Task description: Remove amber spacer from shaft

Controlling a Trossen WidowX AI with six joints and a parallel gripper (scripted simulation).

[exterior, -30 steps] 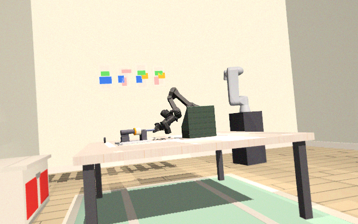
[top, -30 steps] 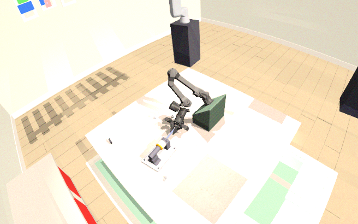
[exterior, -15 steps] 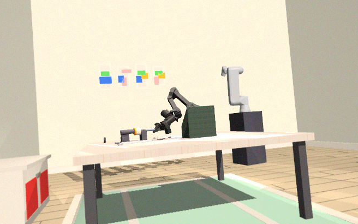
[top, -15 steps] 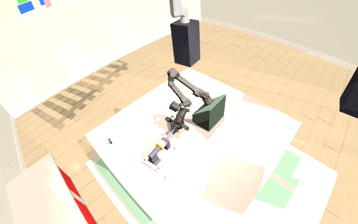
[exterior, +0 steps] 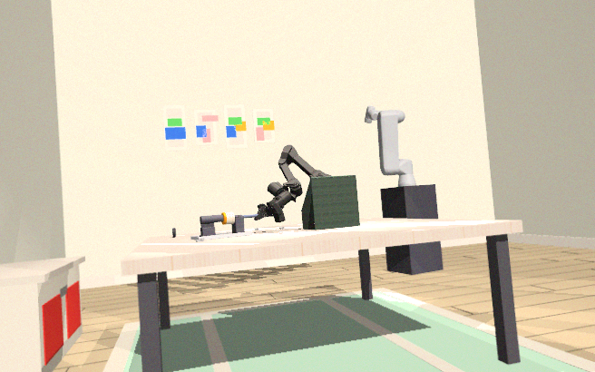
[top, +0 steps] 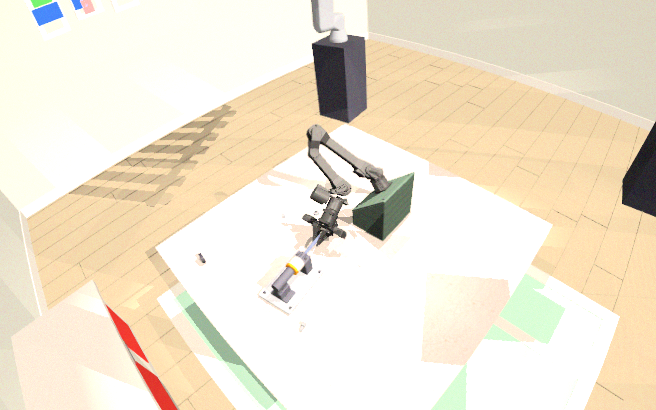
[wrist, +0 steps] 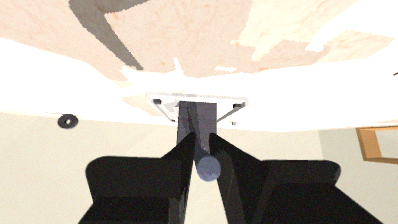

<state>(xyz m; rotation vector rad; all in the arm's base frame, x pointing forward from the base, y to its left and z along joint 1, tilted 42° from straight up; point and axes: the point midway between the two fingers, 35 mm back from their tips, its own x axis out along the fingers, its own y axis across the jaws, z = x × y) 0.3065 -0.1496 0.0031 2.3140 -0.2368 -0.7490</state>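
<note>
My gripper tip is now 60 mm short of the blue-grey shaft and 20 mm below it. From my gripper tip the other things lie so: white spacer (120 mm ahead, 20 mm above); then amber spacer (150 mm ahead, 20 mm above, 10 mm to the left); then small dark ring (390 mm to the right, 300 mm ahead, 40 mm below).
</note>
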